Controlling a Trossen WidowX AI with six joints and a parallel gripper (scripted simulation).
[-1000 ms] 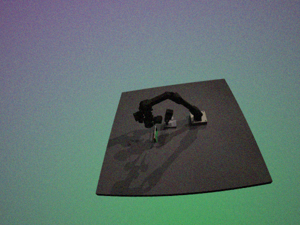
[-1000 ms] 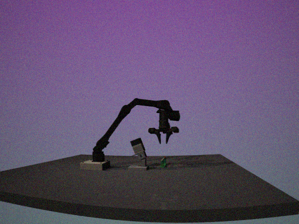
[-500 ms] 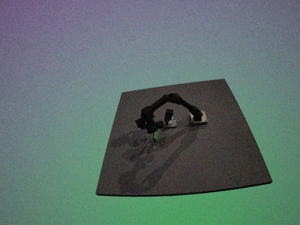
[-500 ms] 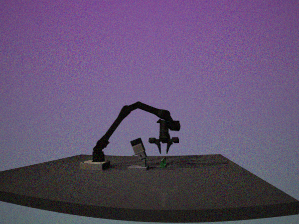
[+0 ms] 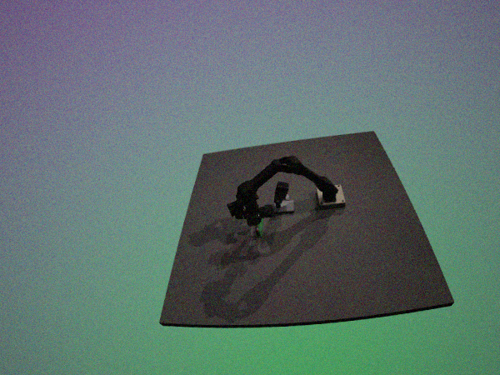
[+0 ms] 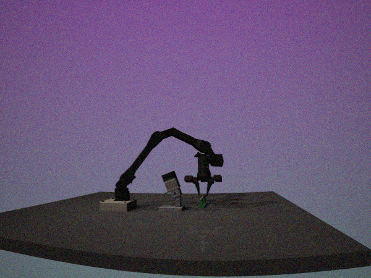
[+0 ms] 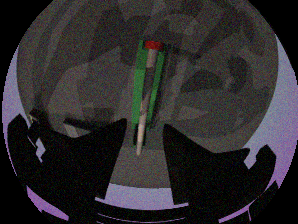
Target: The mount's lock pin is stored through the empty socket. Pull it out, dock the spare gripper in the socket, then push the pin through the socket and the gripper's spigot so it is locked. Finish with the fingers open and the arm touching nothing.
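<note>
My gripper tip is 10 mm to the right of the green cradle and 30 mm above it. The rest, counted from my gripper tip: mount 130 mm behind, 100 mm to the right; then spare gripper 140 mm behind, 110 mm to the right, 70 mm above.
</note>
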